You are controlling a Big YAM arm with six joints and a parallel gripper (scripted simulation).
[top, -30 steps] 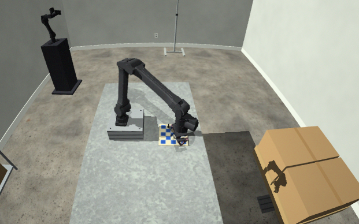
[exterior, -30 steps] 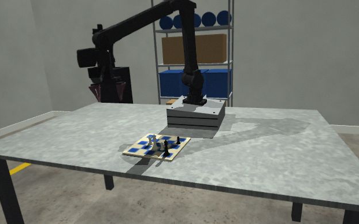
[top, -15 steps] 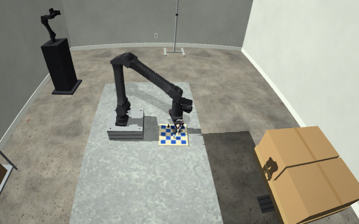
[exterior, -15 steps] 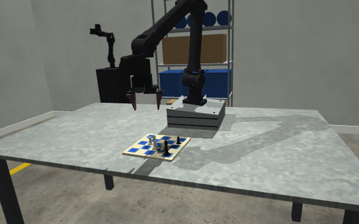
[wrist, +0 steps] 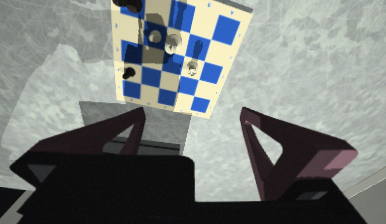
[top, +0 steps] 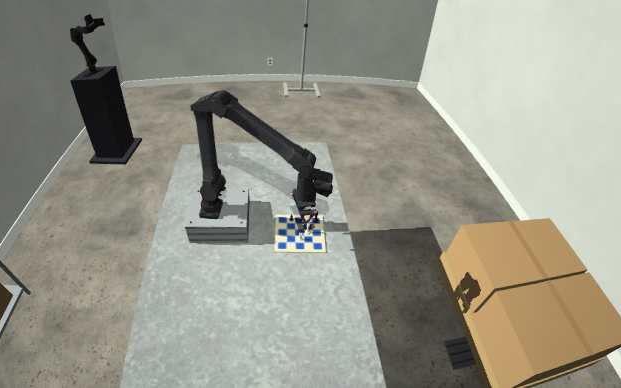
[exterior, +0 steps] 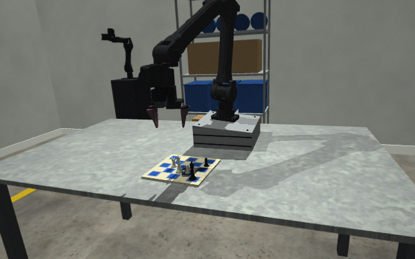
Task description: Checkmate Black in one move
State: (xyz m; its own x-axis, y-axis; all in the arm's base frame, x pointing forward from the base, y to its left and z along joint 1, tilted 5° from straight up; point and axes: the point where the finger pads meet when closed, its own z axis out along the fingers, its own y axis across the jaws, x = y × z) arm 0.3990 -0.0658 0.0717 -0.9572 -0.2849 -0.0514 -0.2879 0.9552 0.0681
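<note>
My gripper is now 150 mm above the white crowned piece. The rest, counted from my hand: white king: 30 mm ahead, 40 mm to the left, 130 mm below; white pawn: 30 mm ahead, 70 mm to the left, 150 mm below; blue-and-cream chessboard: 10 mm behind, 40 mm to the left, 160 mm below.
</note>
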